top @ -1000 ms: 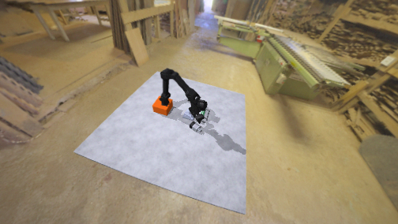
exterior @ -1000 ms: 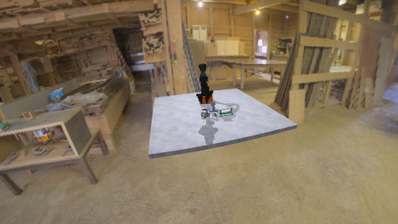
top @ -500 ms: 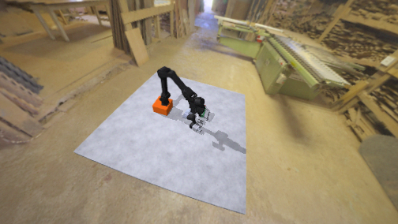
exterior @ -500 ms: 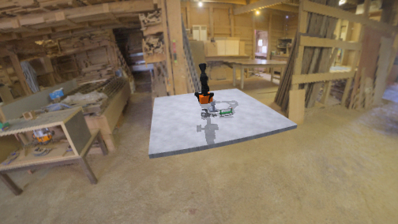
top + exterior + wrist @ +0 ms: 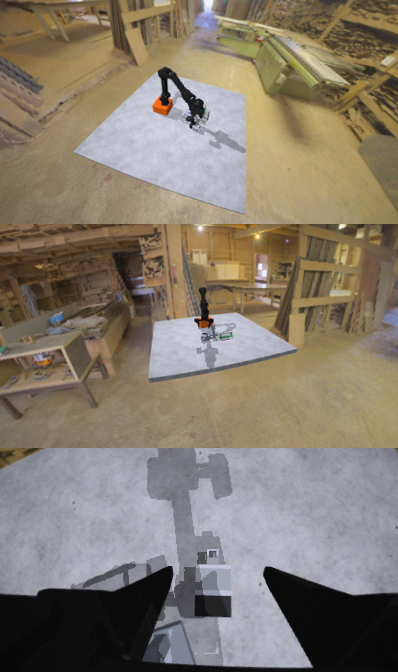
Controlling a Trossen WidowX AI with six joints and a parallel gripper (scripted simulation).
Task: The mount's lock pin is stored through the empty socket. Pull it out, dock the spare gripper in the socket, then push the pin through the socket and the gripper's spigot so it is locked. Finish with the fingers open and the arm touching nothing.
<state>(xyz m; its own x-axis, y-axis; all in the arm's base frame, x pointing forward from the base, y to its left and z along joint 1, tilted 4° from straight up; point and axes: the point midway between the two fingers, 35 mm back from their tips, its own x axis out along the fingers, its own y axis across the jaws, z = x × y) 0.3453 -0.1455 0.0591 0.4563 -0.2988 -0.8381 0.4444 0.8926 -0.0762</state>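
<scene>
Right now my gripper tip is 9 cm above the spare gripper, 1 cm to the right of it and 1 cm past it. Also, from my gripper tip: grey mount (14 cm to the left, 10 cm behind, 7 cm below); green strip (23 cm to the left, 9 cm below, 3 cm ahead).
</scene>
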